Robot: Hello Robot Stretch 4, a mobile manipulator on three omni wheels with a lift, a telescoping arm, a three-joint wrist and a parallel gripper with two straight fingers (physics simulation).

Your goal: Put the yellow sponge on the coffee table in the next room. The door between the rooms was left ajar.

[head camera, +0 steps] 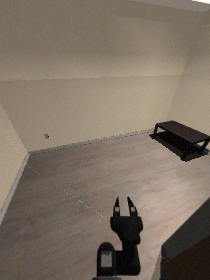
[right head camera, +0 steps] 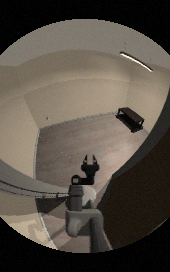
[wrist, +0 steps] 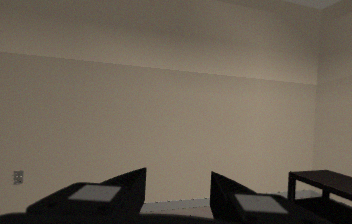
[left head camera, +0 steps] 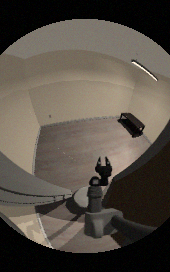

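Seen in the pictures: gripper, fingertip midpoint: (head camera: pixel 122 197) (right head camera: pixel 89 154) (wrist: pixel 177 185) (left head camera: pixel 102 156); robot's base, origin of the base link: (right head camera: pixel 84 195) (left head camera: pixel 85 196).
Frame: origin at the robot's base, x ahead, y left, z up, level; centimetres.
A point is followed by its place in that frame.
The coffee table (head camera: pixel 182 131) @(y -165.7, x 206.0, z 42.2 cm) (left head camera: pixel 133 121) @(y -157.0, x 194.7, z 42.1 cm) (right head camera: pixel 131 114) @(y -162.0, x 203.8, z 42.2 cm) (wrist: pixel 325 176) @(y -158.6, x 239.4, z 42.1 cm) is dark, with a lower shelf, and stands near the far right corner of the room. My gripper (head camera: pixel 124 200) @(y -9.2, x 39.9, z 96.2 cm) (left head camera: pixel 103 160) (right head camera: pixel 90 158) (wrist: pixel 177 185) @(y -9.2, x 39.9, z 96.2 cm) is open, with a gap between its two fingers and no object between them. It is in the air over the floor, well short of the coffee table and to its left. The yellow sponge does not show in these views. The brown door (head camera: pixel 192 250) @(y -57.6, x 27.8, z 51.0 cm) (left head camera: pixel 142 195) @(y -46.3, x -2.7, z 93.2 cm) (right head camera: pixel 137 200) @(y -45.1, x -6.1, z 96.0 cm) is close on the right, beside the arm.
The grey door frame (left head camera: pixel 25 192) @(y 25.5, x 4.9, z 129.5 cm) (right head camera: pixel 20 182) @(y 26.2, x 7.1, z 122.0 cm) curves close by on the left in the two side head views. Walls meet the wooden floor (head camera: pixel 75 195) @(y 46.2, x 95.4, z -2.9 cm) at the left and at the back. A wall socket (head camera: pixel 47 136) @(y 126.0, x 204.5, z 36.1 cm) (wrist: pixel 18 177) @(y 126.3, x 203.3, z 37.2 cm) is on the far wall. A ceiling lamp (left head camera: pixel 144 70) (right head camera: pixel 136 61) hangs at the upper right.
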